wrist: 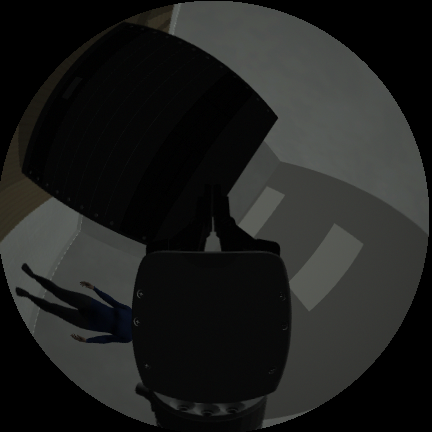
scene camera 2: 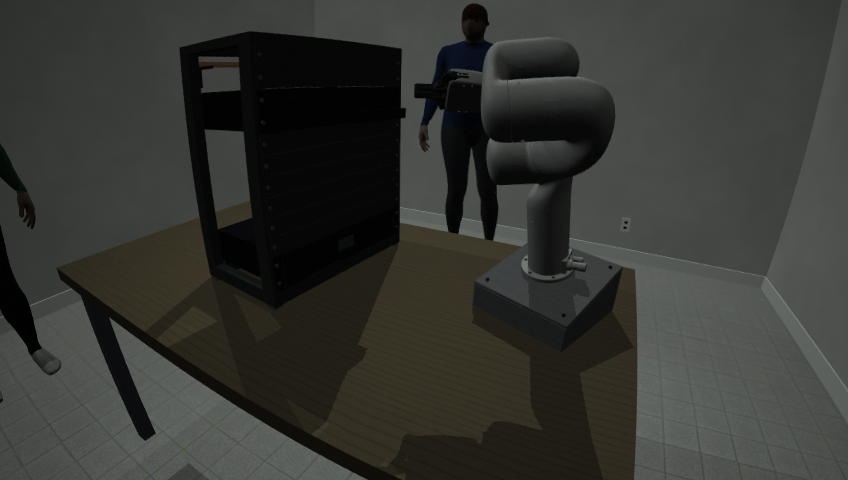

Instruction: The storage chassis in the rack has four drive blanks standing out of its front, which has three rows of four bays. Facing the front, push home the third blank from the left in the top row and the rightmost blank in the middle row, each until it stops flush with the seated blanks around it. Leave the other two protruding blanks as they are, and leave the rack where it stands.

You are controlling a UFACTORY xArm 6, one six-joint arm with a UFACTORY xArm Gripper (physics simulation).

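Seen in the pictures: gripper, fingertip midpoint: (wrist: 212, 193) (scene camera 2: 414, 90); arm's base, origin of the base link: (scene camera 2: 547, 267).
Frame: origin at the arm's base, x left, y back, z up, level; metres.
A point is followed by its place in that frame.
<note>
The dark rack (scene camera 2: 254, 148) @[x 0.401, y -0.497, z 0.275 m] stands upright on the table. The storage chassis (scene camera 2: 327, 110) @[x 0.213, y -0.479, z 0.338 m] (wrist: 185, 135) @[x 0.162, y -0.481, z 0.334 m] is a black band below the rack's top panel. Its bays and drive blanks are too dark to tell apart, so which blanks protrude or sit flush cannot be seen. A small dark piece (scene camera 2: 402, 113) @[x -0.055, y -0.463, z 0.317 m] sticks out past the rack's far front edge, at chassis height. My gripper (scene camera 2: 416, 90) @[x 0.088, y -0.328, z 0.382 m] (wrist: 212, 193) @[x 0.088, y -0.328, z 0.382 m] is shut and empty. In the scene view it is beyond the rack's far front edge, at about the chassis's height, with a visible gap. In the wrist view its fingertips overlap the rack's top panel.
The wooden table (scene camera 2: 416, 356) @[x 0.342, y -0.140, z -0.096 m] carries the rack and the arm's grey base block (scene camera 2: 517, 303) @[x 0.139, y -0.020, z -0.036 m]. A lower unit (scene camera 2: 309, 258) @[x 0.283, y -0.492, z -0.005 m] with a small light panel sits at the rack's bottom. A person in blue (scene camera 2: 461, 65) (wrist: 107, 320) stands behind the table. Another person is partly visible at the left.
</note>
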